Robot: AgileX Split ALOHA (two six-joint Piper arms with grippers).
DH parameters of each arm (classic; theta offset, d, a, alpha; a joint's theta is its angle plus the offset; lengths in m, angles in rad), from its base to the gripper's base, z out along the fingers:
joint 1: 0 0.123 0 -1.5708
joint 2: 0.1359 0 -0.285 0
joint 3: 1.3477 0 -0.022 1.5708
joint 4: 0 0.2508 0 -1.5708
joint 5: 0 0 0.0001 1.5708
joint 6: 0 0.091 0 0
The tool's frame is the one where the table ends.
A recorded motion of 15 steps. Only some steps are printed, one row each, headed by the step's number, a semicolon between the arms.
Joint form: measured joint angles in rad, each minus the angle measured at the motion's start. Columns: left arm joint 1, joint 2, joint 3, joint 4, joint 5, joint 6; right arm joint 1, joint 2, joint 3, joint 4, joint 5, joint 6.
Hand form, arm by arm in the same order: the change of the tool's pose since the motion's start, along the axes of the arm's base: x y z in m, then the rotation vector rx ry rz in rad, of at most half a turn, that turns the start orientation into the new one. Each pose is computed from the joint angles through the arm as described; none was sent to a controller.
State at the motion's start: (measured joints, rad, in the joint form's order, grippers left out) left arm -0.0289 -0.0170 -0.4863 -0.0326 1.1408 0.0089; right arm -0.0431 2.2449 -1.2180 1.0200 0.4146 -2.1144
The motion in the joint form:
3: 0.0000 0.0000 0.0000 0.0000 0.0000 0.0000; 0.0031 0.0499 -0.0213 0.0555 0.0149 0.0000
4: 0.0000 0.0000 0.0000 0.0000 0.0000 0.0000; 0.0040 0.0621 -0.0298 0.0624 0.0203 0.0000
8: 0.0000 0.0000 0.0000 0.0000 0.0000 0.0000; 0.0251 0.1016 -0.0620 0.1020 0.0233 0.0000
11: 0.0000 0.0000 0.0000 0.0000 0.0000 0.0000; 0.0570 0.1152 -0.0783 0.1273 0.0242 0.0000
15: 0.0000 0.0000 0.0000 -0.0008 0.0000 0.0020; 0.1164 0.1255 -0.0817 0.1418 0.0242 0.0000
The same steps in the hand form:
3: 0.0000 0.0000 0.0000 0.0000 0.0000 0.0000; 0.0025 0.0033 -0.0150 0.0441 0.0342 -0.0347
4: 0.0000 0.0000 0.0000 0.0000 0.0000 0.0000; 0.0036 0.0041 -0.0182 0.0521 0.0403 -0.0368
8: 0.0000 0.0000 0.0000 0.0000 0.0000 0.0000; 0.0092 0.0136 -0.0275 0.0768 0.0484 -0.0467
11: 0.0000 0.0000 0.0000 0.0000 0.0000 0.0000; 0.0119 0.0273 -0.0296 0.0914 0.0468 -0.0349
15: 0.0000 -0.0001 0.0000 0.0010 -0.0001 -0.0015; 0.0090 0.0524 -0.0330 0.0979 0.0564 0.0123

